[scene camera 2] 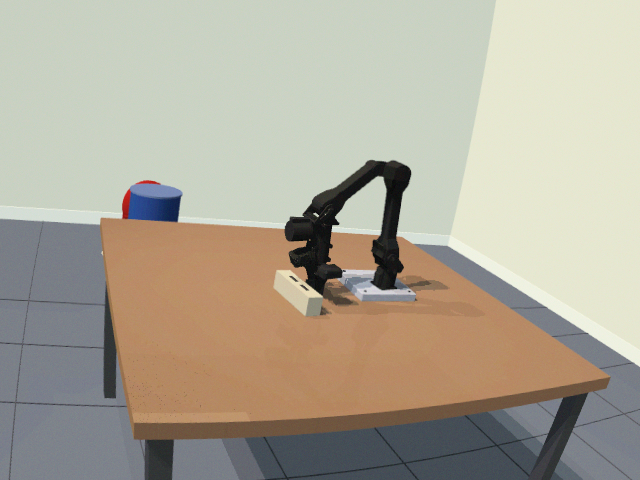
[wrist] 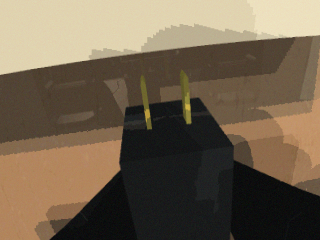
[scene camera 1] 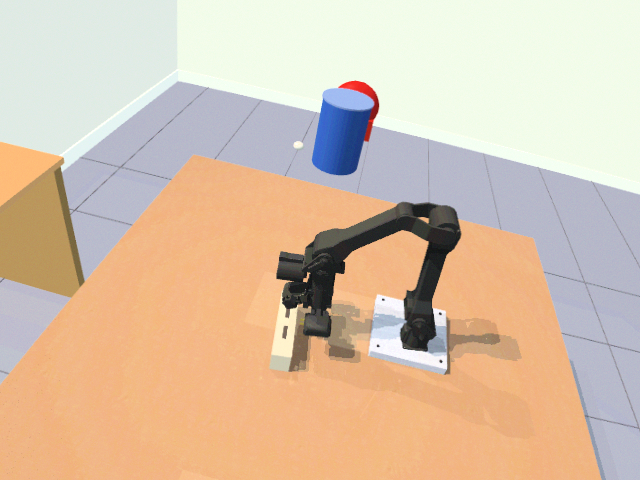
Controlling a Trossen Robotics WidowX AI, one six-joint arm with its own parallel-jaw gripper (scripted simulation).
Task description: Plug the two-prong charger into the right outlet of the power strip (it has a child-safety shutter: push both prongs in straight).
Labels:
my gripper: holds a black two-prong charger [wrist: 176,161]

